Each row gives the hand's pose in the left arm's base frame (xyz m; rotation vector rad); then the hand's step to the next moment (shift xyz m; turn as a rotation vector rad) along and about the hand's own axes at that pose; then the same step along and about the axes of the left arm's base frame.
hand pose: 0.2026 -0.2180 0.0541 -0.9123 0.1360 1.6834
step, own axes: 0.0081 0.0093 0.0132 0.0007 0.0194 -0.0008
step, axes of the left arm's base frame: -0.0149 0.0102 0.0007 -0.0165 -0.0064 -0.0080
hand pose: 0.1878 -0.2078 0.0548 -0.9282 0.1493 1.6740
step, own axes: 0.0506 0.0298 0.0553 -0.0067 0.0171 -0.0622
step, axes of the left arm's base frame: -0.0546 0.0591 -0.0056 0.0160 -0.0448 -0.0441
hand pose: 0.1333 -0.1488 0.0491 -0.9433 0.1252 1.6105
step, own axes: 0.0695 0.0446 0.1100 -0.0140 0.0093 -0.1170
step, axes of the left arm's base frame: -0.0911 0.1024 0.0114 0.0498 -0.0787 -0.0728
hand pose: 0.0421 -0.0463 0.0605 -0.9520 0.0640 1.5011
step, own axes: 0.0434 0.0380 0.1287 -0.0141 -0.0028 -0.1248
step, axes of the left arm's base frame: -0.0918 0.0992 0.0403 0.0640 -0.0807 -0.0719
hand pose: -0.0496 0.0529 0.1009 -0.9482 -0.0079 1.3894
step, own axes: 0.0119 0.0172 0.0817 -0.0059 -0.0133 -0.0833
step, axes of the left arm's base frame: -0.0538 0.0533 0.0370 0.0529 -0.0497 -0.0434
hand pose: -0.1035 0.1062 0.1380 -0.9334 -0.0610 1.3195
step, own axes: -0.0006 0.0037 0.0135 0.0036 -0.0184 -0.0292
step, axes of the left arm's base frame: -0.0103 0.0067 0.0068 0.0312 -0.0120 -0.0094
